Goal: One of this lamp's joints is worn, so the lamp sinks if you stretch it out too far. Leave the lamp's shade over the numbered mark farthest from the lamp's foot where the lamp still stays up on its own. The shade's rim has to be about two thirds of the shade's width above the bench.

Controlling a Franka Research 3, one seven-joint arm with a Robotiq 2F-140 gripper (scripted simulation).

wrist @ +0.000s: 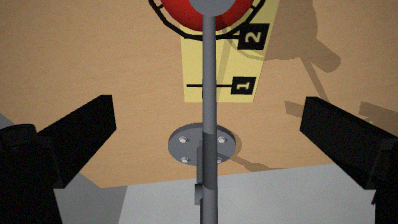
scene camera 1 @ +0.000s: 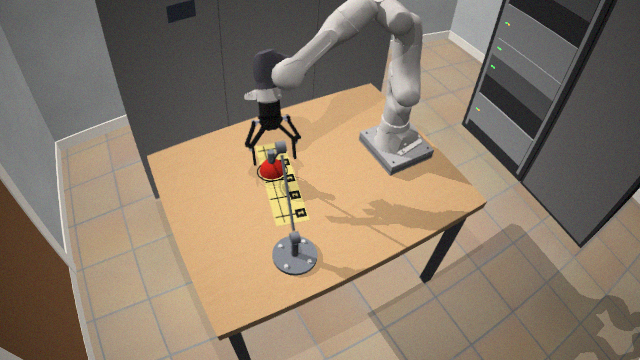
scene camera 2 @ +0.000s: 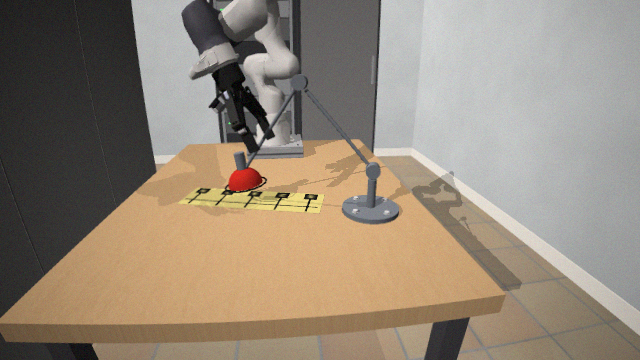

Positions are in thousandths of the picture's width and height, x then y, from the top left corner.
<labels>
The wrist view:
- my gripper: 524, 507
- round grey lamp foot: 466, 645
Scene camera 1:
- my gripper: 429, 449
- yellow numbered strip: 432, 532
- round grey lamp foot: 465, 721
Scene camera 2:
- my gripper: 413, 401
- round grey lamp foot: 566, 579
</labels>
